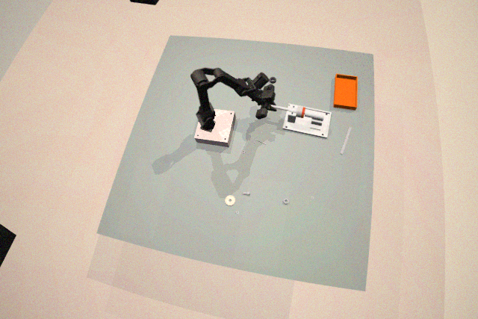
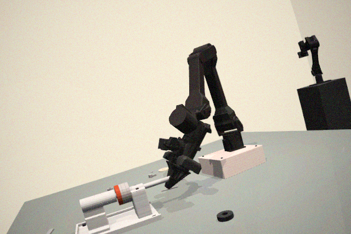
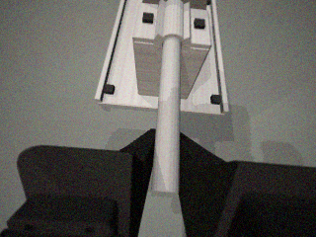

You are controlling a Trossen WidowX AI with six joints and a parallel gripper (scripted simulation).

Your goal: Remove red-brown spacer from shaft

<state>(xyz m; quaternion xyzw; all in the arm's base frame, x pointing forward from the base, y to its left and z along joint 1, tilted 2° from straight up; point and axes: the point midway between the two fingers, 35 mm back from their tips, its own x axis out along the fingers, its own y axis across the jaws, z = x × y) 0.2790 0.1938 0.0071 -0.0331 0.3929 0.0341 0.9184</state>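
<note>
The grey shaft lies 6 cm ahead of my gripper tip and 2 cm above it. The rest, counted from my gripper tip: black ring: 21 cm to the left, 9 cm behind, 5 cm below; orange-red spacer: 14 cm ahead, 2 cm above, 1 cm to the left; grey spacer: 12 cm ahead, 2 cm above, 1 cm to the left.
</note>
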